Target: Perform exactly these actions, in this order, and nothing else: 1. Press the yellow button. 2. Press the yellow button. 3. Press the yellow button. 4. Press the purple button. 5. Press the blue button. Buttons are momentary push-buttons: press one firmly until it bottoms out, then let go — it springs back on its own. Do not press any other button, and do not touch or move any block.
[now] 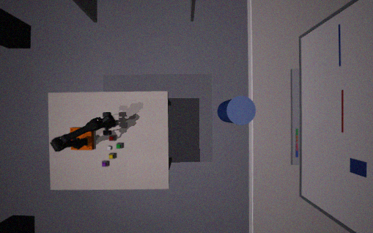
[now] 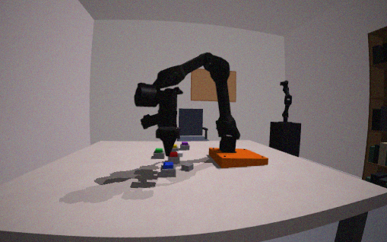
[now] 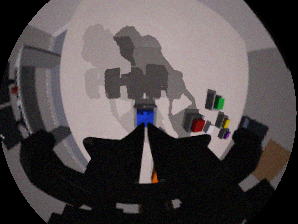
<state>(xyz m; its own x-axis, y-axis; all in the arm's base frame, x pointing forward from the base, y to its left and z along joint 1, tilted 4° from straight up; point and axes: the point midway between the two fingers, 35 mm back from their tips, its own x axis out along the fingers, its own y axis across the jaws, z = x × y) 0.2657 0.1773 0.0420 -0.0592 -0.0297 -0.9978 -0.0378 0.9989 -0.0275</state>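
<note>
My gripper tip is 3 cm above the blue button. From my gripper tip the other things lie so: red button (14 cm to the right, 3 cm below, 2 cm behind); then green button (21 cm to the right, 5 cm ahead, 3 cm below); then small grey block (7 cm behind, 5 cm to the right, 5 cm below).
</note>
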